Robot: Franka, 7 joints.
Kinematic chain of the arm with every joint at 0, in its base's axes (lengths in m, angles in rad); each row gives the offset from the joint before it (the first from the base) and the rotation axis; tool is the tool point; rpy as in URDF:
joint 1: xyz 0 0 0.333 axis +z
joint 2: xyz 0 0 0 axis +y
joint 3: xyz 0 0 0.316 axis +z
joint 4: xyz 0.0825 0 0 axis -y
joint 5: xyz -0.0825 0 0.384 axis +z
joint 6: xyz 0 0 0 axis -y
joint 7: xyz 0.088 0 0 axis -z
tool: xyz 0 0 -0.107 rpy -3.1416 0 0
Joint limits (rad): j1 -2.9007..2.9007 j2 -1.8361..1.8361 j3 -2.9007..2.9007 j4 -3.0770..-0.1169 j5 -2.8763..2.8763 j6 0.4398..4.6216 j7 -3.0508..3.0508
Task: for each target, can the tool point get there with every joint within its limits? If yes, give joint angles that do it. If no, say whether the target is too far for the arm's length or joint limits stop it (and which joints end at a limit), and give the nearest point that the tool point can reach.
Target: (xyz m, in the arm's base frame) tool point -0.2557 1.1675 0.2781
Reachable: no: too far | nearest point -0.1833 0.8371 0.2936 | short by 0.339 m
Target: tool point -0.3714 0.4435 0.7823
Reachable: yes | joints 2.2729 0.5738 -0.6212 -0.5014 -1.5979 4.0182 -2.1837
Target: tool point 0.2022 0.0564 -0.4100
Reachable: no: joint limits stop it (at a limit: joint 2) | nearest point 0.2087 0.0582 -0.3566 | short by 0.054 m
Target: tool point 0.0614 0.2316 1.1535
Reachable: yes | joints 0.6922 0.3483 2.3058 -0.3399 1.1051 2.6284 -1.7345
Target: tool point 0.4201 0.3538 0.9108
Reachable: yes | joints 1.3200 0.8894 -1.9200 -1.0386 0.3837 3.6309 -2.1581
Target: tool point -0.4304 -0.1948 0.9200
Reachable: yes | joints -0.0796 -0.7037 -0.7366 -0.6315 -1.9981 0.9422 -1.8765
